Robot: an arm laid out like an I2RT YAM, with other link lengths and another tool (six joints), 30 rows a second.
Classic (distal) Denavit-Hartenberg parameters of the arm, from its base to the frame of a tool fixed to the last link. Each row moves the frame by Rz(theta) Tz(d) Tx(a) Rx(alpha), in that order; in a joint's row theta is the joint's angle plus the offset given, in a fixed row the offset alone. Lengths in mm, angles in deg.
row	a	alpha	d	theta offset
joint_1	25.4	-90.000	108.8	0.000
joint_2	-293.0	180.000	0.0	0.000
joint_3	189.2	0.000	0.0	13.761
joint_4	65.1	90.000	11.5	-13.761
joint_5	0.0	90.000	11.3	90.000
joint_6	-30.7	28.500	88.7	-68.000
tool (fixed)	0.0	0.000	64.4	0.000
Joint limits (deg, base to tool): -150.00..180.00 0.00..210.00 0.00..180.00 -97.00..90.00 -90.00..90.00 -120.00..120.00
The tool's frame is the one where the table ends.
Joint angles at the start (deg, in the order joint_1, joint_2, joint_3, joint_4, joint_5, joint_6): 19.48 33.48 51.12 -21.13 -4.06 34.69
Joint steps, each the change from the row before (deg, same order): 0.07 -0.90 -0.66 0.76 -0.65 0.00; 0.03 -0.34 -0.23 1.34 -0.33 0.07; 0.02 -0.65 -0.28 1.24 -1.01 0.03; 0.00 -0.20 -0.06 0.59 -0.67 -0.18
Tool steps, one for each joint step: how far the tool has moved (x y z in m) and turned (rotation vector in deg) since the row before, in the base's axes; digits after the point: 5 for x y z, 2 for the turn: -0.00375 0.00057 0.00045 0.37 -0.93 0.72; -0.00146 0.00041 0.00412 0.56 -1.33 0.36; -0.00397 0.00126 0.00402 0.57 -1.50 1.03; -0.00195 0.00107 0.00198 0.07 -0.77 0.67
